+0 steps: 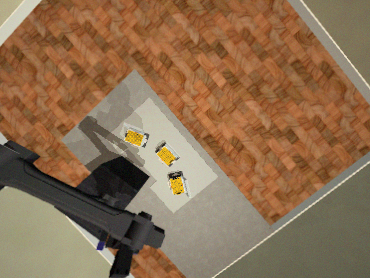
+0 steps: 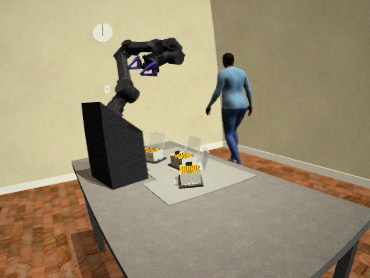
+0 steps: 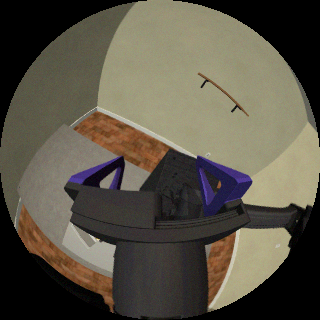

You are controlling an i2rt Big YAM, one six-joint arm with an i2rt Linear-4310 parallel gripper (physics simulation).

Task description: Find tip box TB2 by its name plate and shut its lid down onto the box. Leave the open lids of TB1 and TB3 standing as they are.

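Frame: origin at the arm's base, x ahead, y left, z up, level; metres.
Seen in the pictures: gripper, fingertip midpoint: (image 2: pixel 133 71) (image 3: pixel 159 159); arm's base, origin of the base link: (image 2: pixel 111 114) (image 3: pixel 179 187).
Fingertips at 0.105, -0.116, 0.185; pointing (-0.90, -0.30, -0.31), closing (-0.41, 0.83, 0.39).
Offsets run from my fingertips to a thing's top centre, as dx, dy, dz. "pt": to the spot under its first point. Level surfaces: height alone.
Three tip boxes with yellow tips and raised clear lids stand on the pale mat @(dz -0.511) (image 1: pixel 197 167) (image 2: pixel 222 179): one box @(+0.110, +0.374, -0.445) (image 1: pixel 134 138) (image 2: pixel 153 156) at the far end, a middle box @(+0.230, +0.152, -0.445) (image 1: pixel 166 156) (image 2: pixel 182 159), and a near box @(+0.180, -0.062, -0.445) (image 1: pixel 176 185) (image 2: pixel 190 175). Their clear lids stand open: the far lid @(pt +0.182, +0.422, -0.404) (image 2: pixel 157 139), the middle lid @(pt +0.313, +0.174, -0.407) (image 2: pixel 193 144) and the near lid @(pt +0.233, -0.143, -0.392) (image 2: pixel 204 158). The name plates are too small to read, so I cannot tell which is TB2. My gripper (image 2: pixel 142 65) (image 3: pixel 159 159) is open and empty, high above the table and away from the boxes.
A tall black block (image 1: pixel 117 177) (image 2: pixel 117 150) (image 3: pixel 172 172) with a sloped top stands on the grey table @(dz -0.514) (image 1: pixel 215 225) (image 2: pixel 240 220) (image 3: pixel 55 170), beside the mat and between the arm's base side and the boxes. A person (image 2: pixel 233 90) stands beyond the table.
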